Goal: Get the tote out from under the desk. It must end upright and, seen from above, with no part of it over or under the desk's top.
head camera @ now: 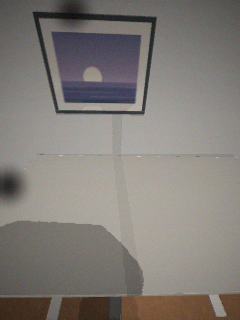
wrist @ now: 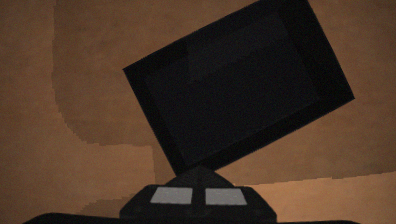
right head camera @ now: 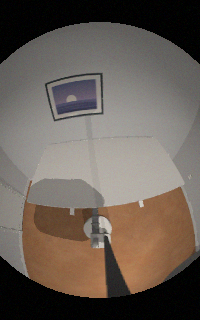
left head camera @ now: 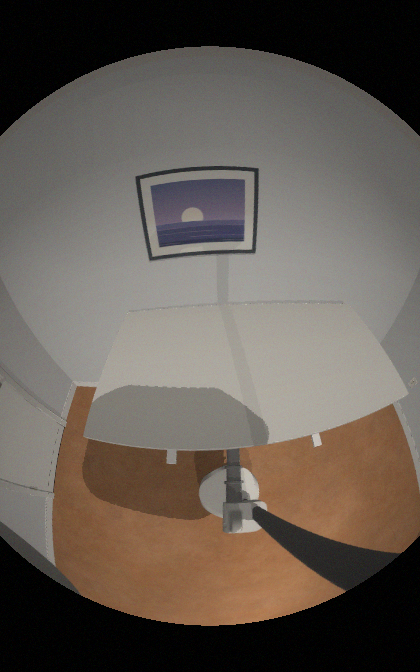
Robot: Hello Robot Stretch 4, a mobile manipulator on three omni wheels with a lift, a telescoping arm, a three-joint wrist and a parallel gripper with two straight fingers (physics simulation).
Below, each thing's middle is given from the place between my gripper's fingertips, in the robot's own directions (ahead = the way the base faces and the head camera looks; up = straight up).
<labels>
Now: hand 200 mm above the black tote [wrist: 234, 86], 90 mm short of it and 60 mm to the left of it. From my hand the other things lie so: framed picture [head camera: 96, 64]: 1230 mm above, 380 mm ahead, 230 mm to the left.
</labels>
